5 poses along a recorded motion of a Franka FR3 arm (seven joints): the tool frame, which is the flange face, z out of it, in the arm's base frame.
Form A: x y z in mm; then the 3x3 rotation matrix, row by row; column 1 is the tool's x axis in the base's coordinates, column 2 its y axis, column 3 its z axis. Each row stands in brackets.
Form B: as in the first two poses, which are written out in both.
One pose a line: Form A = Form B
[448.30 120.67 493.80], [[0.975 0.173 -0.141], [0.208 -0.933 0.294], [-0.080 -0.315 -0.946]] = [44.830 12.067 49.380], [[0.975 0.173 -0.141], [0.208 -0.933 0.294], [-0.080 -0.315 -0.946]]
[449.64 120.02 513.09], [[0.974 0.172 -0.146], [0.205 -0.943 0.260], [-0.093 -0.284 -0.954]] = [44.964 12.002 51.309], [[0.974 0.172 -0.146], [0.205 -0.943 0.260], [-0.093 -0.284 -0.954]]
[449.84 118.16 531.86], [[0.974 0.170 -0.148], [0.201 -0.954 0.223], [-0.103 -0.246 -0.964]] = [44.984 11.816 53.186], [[0.974 0.170 -0.148], [0.201 -0.954 0.223], [-0.103 -0.246 -0.964]]
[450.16 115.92 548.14], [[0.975 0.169 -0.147], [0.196 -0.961 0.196], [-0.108 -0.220 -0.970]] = [45.016 11.592 54.814], [[0.975 0.169 -0.147], [0.196 -0.961 0.196], [-0.108 -0.220 -0.970]]
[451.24 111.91 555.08], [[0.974 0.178 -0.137], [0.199 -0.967 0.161], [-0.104 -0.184 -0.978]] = [45.124 11.191 55.508], [[0.974 0.178 -0.137], [0.199 -0.967 0.161], [-0.104 -0.184 -0.978]]
